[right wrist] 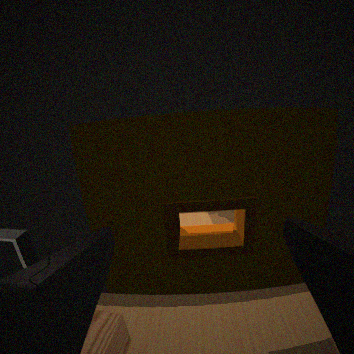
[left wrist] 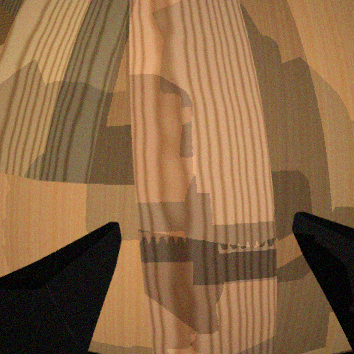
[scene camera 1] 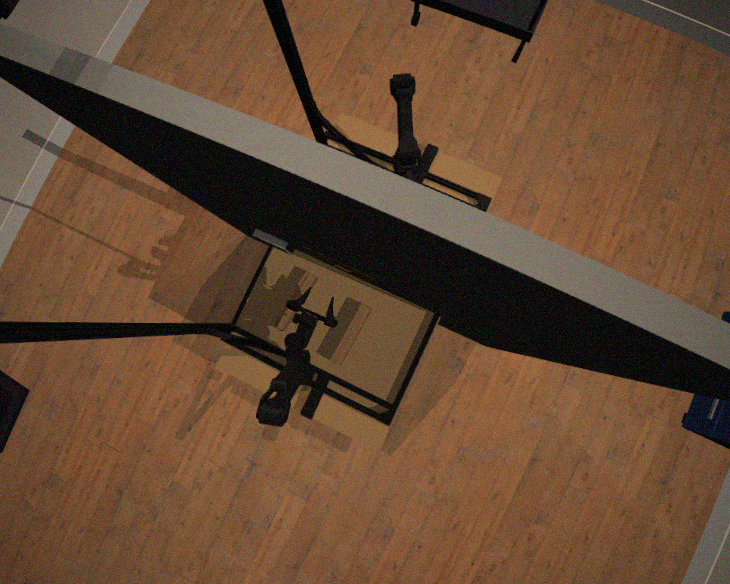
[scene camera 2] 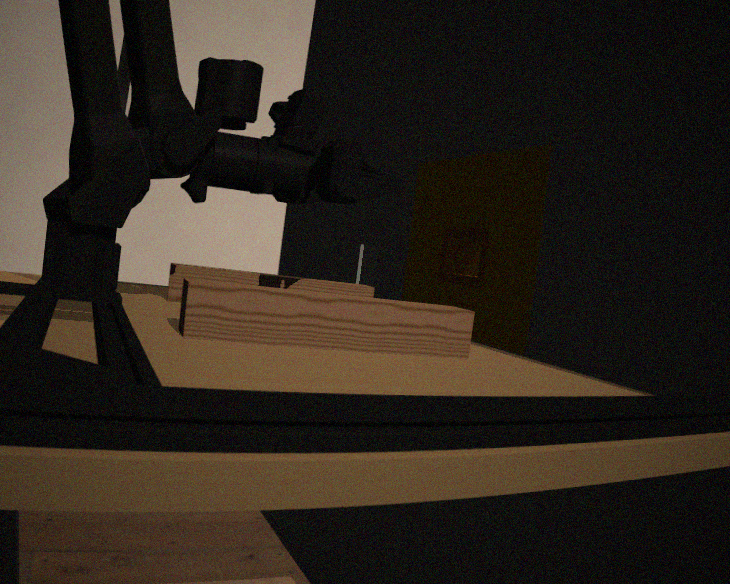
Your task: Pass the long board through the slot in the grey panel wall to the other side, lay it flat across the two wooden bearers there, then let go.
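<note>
The long board (left wrist: pixel 227 125) lies on the surface below my left gripper (left wrist: pixel 208 227), which is open, its fingers on either side with nothing held. My right gripper (scene camera 1: pixel 320 294) (scene camera 2: pixel 365 176) (right wrist: pixel 199 232) is open and empty, above the near table, facing the wall (scene camera 1: pixel 365 170) (scene camera 2: pixel 621 182) (right wrist: pixel 200 50). The slot's brown frame (scene camera 2: pixel 447 252) (right wrist: pixel 212 205) sits in a dark yellow panel (scene camera 2: pixel 499 182) (right wrist: pixel 135 165). One bearer (scene camera 1: pixel 354 334) (scene camera 2: pixel 328 319) lies on the near table; the other bearer (scene camera 1: pixel 308 281) (scene camera 2: pixel 200 274) (right wrist: pixel 107 332) is parallel. The board does not show in the scene cameras.
Another pale wooden piece (left wrist: pixel 37 115) lies left of the long board. The left arm (scene camera 1: pixel 403 115) stands beyond the wall, its gripper hidden. A grey bracket-like object (scene camera 1: pixel 270 238) (right wrist: pixel 12 234) is near the wall at the left. A black rail (scene camera 1: pixel 350 392) (scene camera 2: pixel 304 411) borders the near table.
</note>
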